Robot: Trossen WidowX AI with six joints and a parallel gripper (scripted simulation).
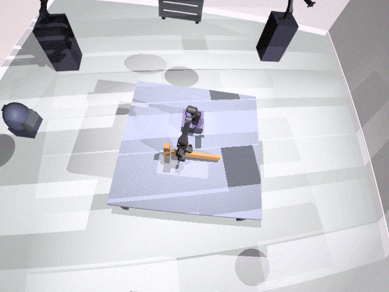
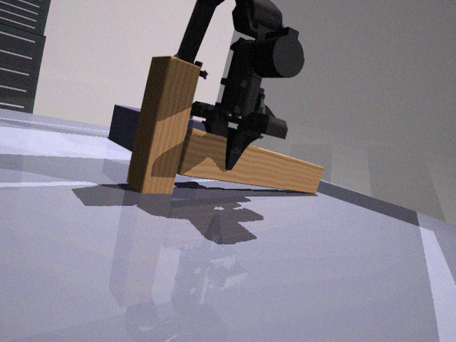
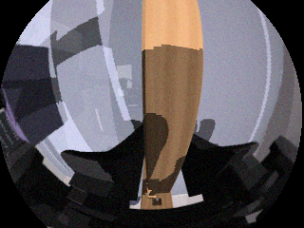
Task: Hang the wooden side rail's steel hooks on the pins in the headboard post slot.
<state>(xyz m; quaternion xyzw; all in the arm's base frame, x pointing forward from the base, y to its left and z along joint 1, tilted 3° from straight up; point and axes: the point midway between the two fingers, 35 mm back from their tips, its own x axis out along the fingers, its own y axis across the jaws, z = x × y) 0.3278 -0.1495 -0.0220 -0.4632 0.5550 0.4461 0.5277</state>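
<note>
The wooden headboard post is 2 cm behind my gripper tip, 13 cm to the right of it and 4 cm above it.
</note>
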